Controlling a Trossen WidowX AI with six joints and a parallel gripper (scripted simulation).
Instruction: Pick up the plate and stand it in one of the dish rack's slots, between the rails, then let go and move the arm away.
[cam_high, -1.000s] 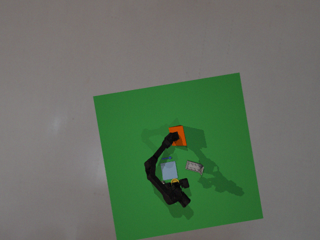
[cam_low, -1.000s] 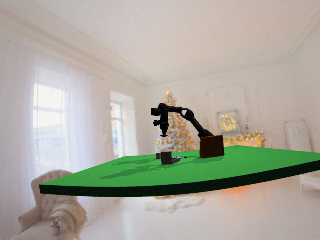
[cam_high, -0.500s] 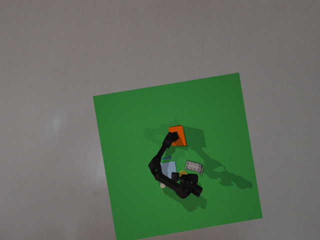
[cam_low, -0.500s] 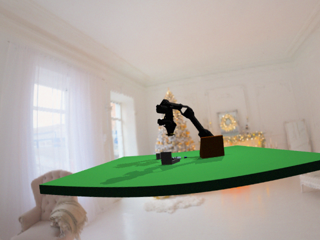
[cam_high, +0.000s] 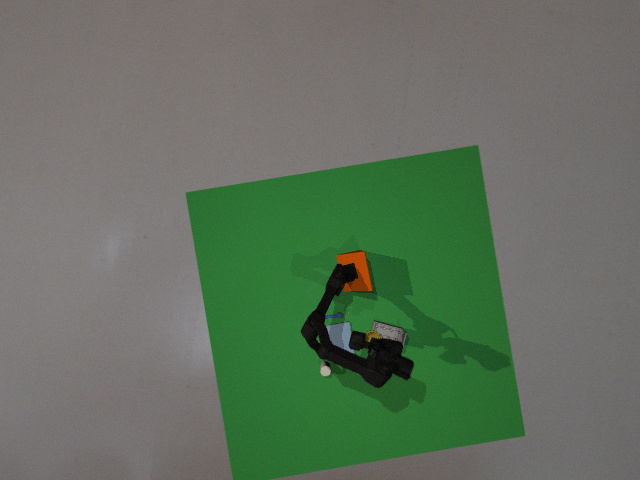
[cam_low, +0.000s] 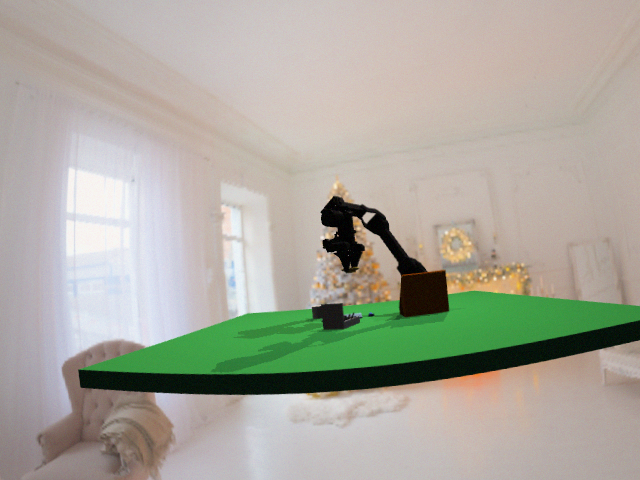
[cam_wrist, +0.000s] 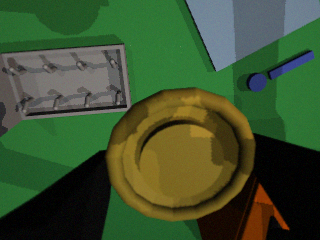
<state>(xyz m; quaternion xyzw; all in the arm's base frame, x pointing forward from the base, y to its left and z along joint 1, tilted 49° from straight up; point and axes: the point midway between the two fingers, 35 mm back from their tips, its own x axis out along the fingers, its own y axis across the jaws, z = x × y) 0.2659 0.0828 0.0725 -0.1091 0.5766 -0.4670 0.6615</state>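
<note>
Right now my gripper tip is 50 mm short of the dish rack, 80 mm to the right of it and 150 mm above it. From my gripper tip the other things lie so: white cylinder (120 mm ahead, 220 mm to the right, 150 mm below); yellow plate (10 mm above); blue utensil (80 mm behind, 120 mm to the right, 170 mm below).
</note>
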